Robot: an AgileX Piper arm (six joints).
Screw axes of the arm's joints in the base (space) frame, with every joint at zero. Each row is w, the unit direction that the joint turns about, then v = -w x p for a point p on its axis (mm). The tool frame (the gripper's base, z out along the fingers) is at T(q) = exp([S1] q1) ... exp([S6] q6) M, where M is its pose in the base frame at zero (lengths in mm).
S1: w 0 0 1 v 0.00 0.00 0.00
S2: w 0 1 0 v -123.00 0.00 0.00
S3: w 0 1 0 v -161.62 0.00 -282.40
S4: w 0.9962 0 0.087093 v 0.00 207.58 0.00
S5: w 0 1 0 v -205.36 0.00 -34.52
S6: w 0.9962 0 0.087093 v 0.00 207.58 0.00
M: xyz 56.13 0.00 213.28 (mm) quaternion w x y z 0.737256 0 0.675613 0
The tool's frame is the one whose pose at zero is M.
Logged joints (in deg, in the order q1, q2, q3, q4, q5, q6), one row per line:
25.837, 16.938, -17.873, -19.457, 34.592, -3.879
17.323, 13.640, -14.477, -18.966, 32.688, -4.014
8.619, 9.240, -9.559, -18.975, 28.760, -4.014
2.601, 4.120, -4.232, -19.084, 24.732, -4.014
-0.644, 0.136, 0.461, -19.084, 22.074, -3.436
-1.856, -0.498, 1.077, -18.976, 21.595, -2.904
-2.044, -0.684, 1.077, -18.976, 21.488, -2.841
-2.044, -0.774, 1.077, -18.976, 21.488, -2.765
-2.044, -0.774, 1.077, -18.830, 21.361, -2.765
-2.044, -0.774, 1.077, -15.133, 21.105, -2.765
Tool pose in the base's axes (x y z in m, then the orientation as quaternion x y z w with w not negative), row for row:
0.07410, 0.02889, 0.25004, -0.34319, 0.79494, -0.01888, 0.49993
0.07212, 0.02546, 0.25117, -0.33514, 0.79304, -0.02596, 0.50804
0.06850, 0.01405, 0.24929, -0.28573, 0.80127, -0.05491, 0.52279
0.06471, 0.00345, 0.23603, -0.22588, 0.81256, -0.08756, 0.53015
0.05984, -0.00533, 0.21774, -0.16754, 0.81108, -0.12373, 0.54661
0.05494, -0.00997, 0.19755, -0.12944, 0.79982, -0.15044, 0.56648
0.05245, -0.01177, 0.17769, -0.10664, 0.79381, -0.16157, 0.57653
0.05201, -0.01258, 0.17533, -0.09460, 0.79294, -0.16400, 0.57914
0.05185, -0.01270, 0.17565, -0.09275, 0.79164, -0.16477, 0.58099
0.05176, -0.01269, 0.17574, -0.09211, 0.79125, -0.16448, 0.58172
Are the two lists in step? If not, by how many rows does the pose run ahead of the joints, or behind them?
The pose runs 2 rows behind the joints: the pose in row i belongs to the joints in row i - 2.
